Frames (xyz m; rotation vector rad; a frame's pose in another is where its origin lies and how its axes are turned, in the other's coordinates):
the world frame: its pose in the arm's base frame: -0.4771 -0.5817 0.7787 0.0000 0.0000 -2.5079
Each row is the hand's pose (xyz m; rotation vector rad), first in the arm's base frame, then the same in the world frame.
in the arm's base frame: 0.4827 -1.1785 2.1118 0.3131 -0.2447 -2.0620
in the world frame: -0.4201 1.0493 1.3331 0.2760 0.1850 0.4199
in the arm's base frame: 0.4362 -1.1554 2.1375 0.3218 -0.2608 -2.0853
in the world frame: -0.3963 1.0031 1.3588 0.2894 0.1867 0.3945
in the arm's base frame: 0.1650 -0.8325 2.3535 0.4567 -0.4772 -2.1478
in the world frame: -0.3689 0.5823 1.5748 0.4856 0.2325 0.2894
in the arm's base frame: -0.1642 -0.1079 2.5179 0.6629 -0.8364 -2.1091
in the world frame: -0.5327 -0.1965 1.7392 0.8104 0.2989 0.2131
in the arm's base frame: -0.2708 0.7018 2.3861 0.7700 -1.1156 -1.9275
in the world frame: -0.9262 -0.9121 1.6074 1.0786 0.3187 0.2710
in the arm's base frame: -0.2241 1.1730 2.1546 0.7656 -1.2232 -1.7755
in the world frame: -1.2429 -1.2642 1.3759 1.1954 0.2956 0.3716
